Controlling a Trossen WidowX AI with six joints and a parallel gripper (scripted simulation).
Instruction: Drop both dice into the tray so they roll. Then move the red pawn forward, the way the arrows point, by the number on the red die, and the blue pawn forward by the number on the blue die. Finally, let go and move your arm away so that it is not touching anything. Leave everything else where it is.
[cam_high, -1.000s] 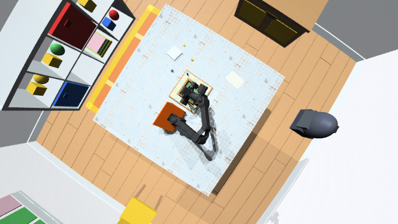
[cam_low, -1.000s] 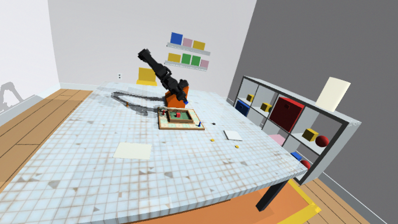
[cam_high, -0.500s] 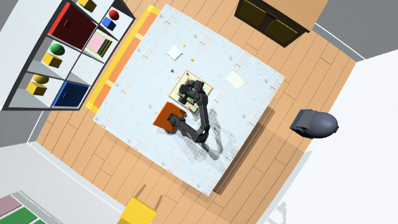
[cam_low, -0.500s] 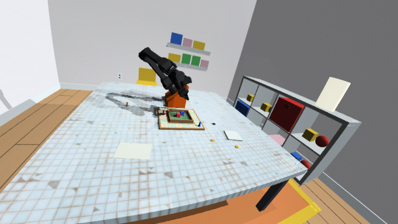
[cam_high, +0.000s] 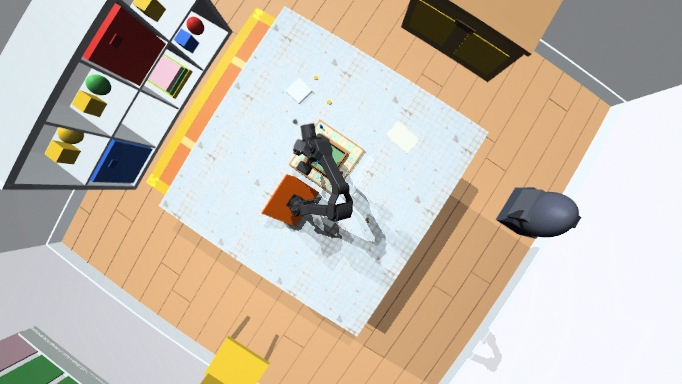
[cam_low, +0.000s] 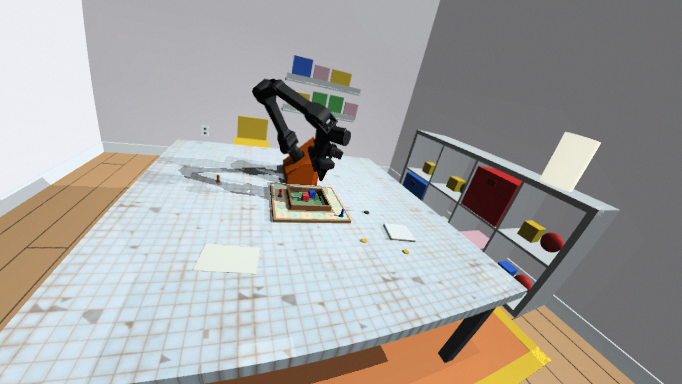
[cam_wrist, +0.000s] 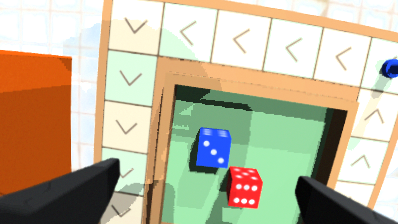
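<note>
Now: gripper tip 140 mm to the left of the red pawn, 80 mm above it and 20 mm short of it. Also, from my gripper tip: blue die 80 mm below, 10 mm to the right, 10 mm ahead; red die 80 mm below, 50 mm to the right, 40 mm ahead; blue pawn 150 mm ahead, 80 mm to the left, 80 mm below.
</note>
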